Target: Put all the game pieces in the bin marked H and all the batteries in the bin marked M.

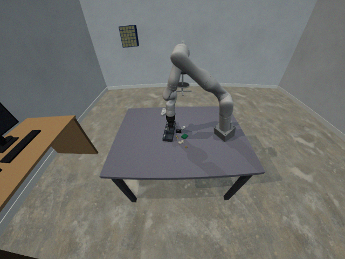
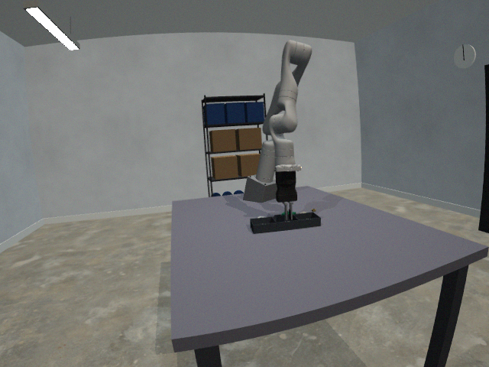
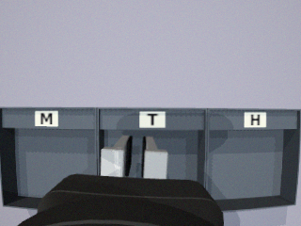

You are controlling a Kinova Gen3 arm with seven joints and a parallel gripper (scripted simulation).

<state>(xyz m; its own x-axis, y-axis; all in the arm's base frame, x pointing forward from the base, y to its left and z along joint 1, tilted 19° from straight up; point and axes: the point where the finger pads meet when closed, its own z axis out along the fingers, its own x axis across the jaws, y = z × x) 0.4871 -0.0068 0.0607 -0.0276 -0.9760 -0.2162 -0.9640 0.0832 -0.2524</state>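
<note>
The dark divided bin lies 30 mm below my hand, 10 mm to the right of it and 10 mm behind it. Also, from my hand: yellow bolt (90 mm behind, 60 mm to the left, 40 mm below); black 9-volt battery (100 mm behind, 40 mm below, 20 mm to the right); white domino (130 mm behind, 70 mm to the right, 40 mm below).
</note>
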